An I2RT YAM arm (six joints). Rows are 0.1 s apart.
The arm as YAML. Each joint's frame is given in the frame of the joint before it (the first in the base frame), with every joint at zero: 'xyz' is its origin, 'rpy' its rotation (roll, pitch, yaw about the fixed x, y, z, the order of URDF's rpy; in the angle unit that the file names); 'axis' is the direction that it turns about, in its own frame. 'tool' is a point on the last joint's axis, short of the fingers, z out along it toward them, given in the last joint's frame.
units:
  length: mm
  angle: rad
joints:
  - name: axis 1
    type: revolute
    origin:
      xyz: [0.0, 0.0, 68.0]
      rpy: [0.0, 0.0, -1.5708]
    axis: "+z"
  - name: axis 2
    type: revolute
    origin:
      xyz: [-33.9, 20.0, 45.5]
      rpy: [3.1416, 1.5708, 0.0]
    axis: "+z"
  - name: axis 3
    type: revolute
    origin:
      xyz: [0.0, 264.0, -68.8]
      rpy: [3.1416, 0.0, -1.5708]
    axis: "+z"
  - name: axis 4
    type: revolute
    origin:
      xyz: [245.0, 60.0, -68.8]
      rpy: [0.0, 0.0, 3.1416]
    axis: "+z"
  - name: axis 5
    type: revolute
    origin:
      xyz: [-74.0, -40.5, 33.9]
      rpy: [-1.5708, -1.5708, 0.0]
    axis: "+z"
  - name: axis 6
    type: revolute
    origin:
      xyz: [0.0, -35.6, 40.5]
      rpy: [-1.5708, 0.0, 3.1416]
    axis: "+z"
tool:
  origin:
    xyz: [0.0, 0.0, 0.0]
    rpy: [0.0, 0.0, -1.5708]
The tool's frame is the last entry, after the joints.
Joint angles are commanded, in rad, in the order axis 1, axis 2, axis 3, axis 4, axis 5, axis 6. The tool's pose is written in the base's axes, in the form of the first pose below.
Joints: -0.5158, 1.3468, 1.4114, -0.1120, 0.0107, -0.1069
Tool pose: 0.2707, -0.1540, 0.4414, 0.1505, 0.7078, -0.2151, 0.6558
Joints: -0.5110, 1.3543, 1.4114, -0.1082, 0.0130, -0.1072
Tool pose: 0.2736, -0.1539, 0.4396, 0.1498, 0.7093, -0.2140, 0.6547
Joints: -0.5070, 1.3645, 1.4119, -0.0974, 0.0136, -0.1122
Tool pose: 0.2771, -0.1545, 0.4380, 0.1467, 0.7095, -0.2147, 0.6549
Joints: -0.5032, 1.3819, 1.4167, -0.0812, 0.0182, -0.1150
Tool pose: 0.2824, -0.1562, 0.4362, 0.1457, 0.7085, -0.2163, 0.6558
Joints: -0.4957, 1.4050, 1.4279, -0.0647, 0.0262, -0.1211
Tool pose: 0.2894, -0.1575, 0.4349, 0.1433, 0.7074, -0.2191, 0.6566
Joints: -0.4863, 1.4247, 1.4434, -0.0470, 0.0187, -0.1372
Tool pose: 0.2958, -0.1571, 0.4362, 0.1309, 0.7050, -0.2202, 0.6613
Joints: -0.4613, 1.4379, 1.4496, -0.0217, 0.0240, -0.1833
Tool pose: 0.3031, -0.1516, 0.4369, 0.1068, 0.7026, -0.2309, 0.6646
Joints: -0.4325, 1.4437, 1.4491, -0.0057, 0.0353, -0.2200
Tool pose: 0.3089, -0.1440, 0.4367, 0.0874, 0.7018, -0.2384, 0.6656
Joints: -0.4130, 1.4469, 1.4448, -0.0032, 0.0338, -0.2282
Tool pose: 0.3128, -0.1384, 0.4344, 0.0773, 0.7047, -0.2336, 0.6654
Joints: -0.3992, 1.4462, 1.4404, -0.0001, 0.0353, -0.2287
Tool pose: 0.3147, -0.1341, 0.4334, 0.0728, 0.7054, -0.2296, 0.6666
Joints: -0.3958, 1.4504, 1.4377, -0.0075, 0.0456, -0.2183
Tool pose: 0.3164, -0.1340, 0.4303, 0.0792, 0.7098, -0.2270, 0.6621
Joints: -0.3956, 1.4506, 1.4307, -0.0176, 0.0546, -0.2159
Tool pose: 0.3166, -0.1343, 0.4266, 0.0835, 0.7154, -0.2275, 0.6554
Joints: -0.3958, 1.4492, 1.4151, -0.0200, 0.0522, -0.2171
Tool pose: 0.3169, -0.1345, 0.4212, 0.0826, 0.7212, -0.2255, 0.6497
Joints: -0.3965, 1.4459, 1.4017, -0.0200, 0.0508, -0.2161
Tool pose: 0.3165, -0.1345, 0.4175, 0.0830, 0.7247, -0.2239, 0.6464
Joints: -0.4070, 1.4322, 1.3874, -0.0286, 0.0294, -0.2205
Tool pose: 0.3120, -0.1357, 0.4159, 0.0782, 0.7284, -0.2203, 0.6441
